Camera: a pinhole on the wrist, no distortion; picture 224 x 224 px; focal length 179.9 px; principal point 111.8 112.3 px. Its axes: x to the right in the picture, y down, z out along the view. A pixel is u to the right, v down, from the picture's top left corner.
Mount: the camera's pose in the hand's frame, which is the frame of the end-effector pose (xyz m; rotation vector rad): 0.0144 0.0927 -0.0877 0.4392 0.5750 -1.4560
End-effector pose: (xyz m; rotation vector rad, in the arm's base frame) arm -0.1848 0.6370 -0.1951 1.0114 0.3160 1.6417
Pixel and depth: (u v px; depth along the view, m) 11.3 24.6 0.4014
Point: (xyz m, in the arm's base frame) 0.0905 0.3909 -0.0258
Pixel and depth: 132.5 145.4 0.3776
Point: 0.0584 0.7483 -0.1431
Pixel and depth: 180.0 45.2 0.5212
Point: 0.2396 0.5958 -0.3837
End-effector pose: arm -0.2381 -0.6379 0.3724 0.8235 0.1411 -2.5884
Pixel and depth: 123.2 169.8 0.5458
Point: -0.6870 -0.5654 0.4819
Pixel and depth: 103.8 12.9 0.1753
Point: -0.2291 -0.6150 0.4599
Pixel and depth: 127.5 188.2 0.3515
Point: -0.5248 -0.6239 0.3886
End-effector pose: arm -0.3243 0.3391 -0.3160 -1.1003 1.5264 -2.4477
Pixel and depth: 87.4 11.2 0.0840
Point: -0.3273 0.3333 -0.3702
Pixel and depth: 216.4 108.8 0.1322
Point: -0.3467 0.3760 -0.2706
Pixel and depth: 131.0 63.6 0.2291
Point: -0.2357 0.3212 -0.2518
